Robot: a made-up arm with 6 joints.
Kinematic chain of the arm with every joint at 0, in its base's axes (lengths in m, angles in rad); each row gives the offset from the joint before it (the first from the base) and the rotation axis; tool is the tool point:
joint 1: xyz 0 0 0.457 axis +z
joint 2: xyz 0 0 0 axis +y
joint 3: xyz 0 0 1.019 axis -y
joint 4: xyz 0 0 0 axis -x
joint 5: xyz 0.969 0 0 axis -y
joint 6: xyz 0 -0.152 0 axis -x
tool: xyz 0 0 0
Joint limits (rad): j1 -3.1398..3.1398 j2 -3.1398..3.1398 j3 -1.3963..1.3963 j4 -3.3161..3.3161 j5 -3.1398..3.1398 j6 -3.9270..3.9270
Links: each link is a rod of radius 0.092 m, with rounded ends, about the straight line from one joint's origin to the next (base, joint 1, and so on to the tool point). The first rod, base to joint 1, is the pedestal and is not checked.
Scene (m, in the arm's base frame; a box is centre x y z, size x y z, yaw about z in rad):
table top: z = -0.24
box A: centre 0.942 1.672 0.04 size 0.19 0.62 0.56 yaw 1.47
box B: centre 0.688 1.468 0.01 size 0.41 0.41 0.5 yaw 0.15
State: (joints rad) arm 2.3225 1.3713 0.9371 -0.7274 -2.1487 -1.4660
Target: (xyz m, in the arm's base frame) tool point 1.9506 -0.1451 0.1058
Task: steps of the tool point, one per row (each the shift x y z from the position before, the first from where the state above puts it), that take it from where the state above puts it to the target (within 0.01 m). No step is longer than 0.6 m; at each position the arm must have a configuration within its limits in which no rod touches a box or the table.
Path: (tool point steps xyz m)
1: 0.4686 0.3113 0.0932
2: 0.5442 0.1536 0.0975
3: 0.5665 -0.0201 0.1009
4: 0.5331 -0.1911 0.1030
5: 0.4466 -0.3109 -0.1099
6: 0.3376 -0.4345 -0.1121
7: 0.1940 -0.5187 -0.1131
8: 0.0304 -0.5530 -0.1133

